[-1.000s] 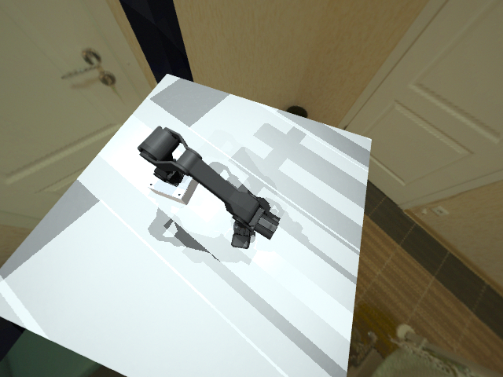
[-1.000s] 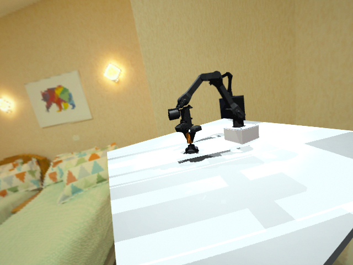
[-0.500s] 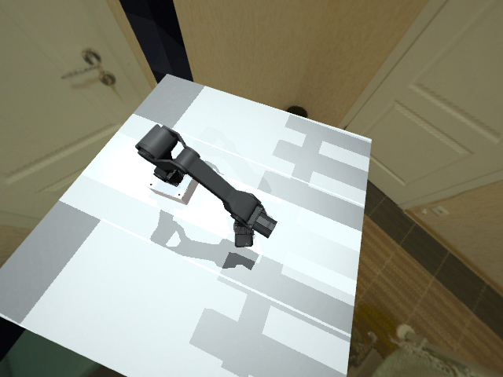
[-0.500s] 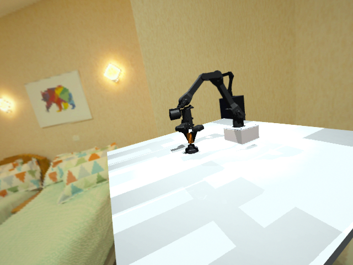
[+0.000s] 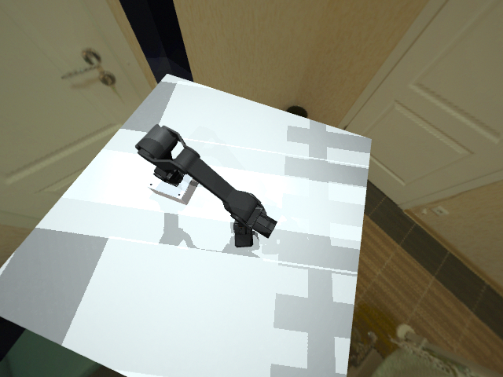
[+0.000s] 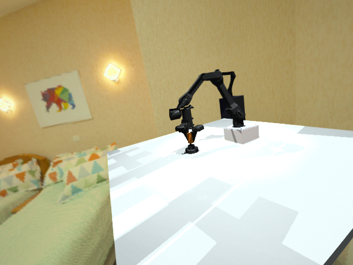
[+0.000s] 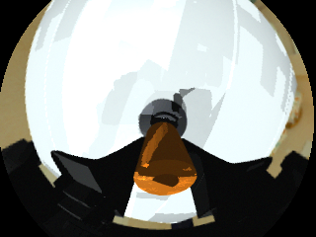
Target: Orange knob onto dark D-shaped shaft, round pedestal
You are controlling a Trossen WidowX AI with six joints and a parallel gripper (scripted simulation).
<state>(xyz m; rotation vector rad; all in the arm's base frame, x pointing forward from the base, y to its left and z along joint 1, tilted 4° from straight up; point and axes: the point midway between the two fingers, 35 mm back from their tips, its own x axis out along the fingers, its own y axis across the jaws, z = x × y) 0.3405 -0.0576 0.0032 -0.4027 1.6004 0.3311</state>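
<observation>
Right now my gripper tip is 40 mm above the dark round pedestal. From my gripper tip the other things lie so: orange knob: 20 mm above.
</observation>
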